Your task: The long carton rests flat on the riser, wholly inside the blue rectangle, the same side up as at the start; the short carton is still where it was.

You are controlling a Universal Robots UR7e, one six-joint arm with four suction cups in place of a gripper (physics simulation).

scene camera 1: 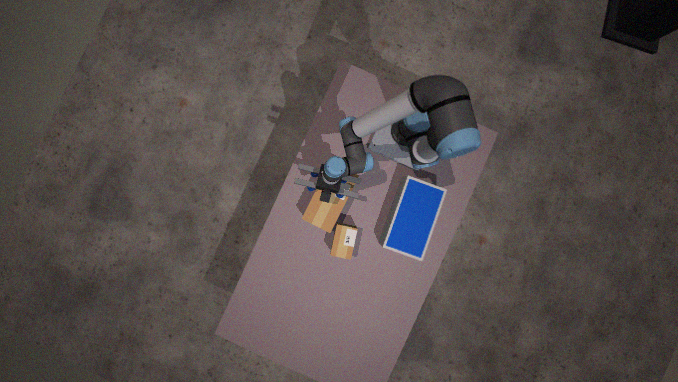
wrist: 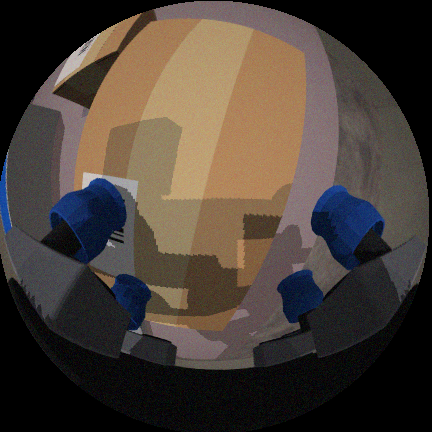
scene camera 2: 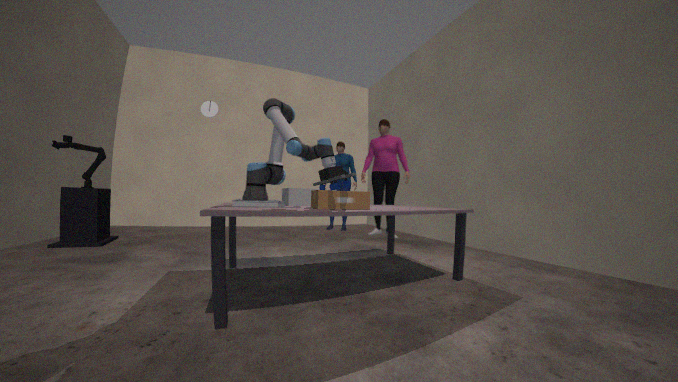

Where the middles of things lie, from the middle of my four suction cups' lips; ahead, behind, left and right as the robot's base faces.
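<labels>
With my suction cup 70 mm above the long carton (scene camera 1: pixel 324 215), I am also 60 mm short of it and 30 mm to the right of it. Going by their middles, the long carton is the nearest to my suction cup of the things named here. The short carton (scene camera 1: pixel 344 238) is 70 mm below my suction cup, 250 mm ahead of it and 150 mm to the left of it. Then there is the riser with blue rectangle (scene camera 1: pixel 416 205), 60 mm below my suction cup, 50 mm ahead of it and 440 mm to the left of it. Going by their middles, the riser with blue rectangle is the farthest from my suction cup of the things named here.
</labels>
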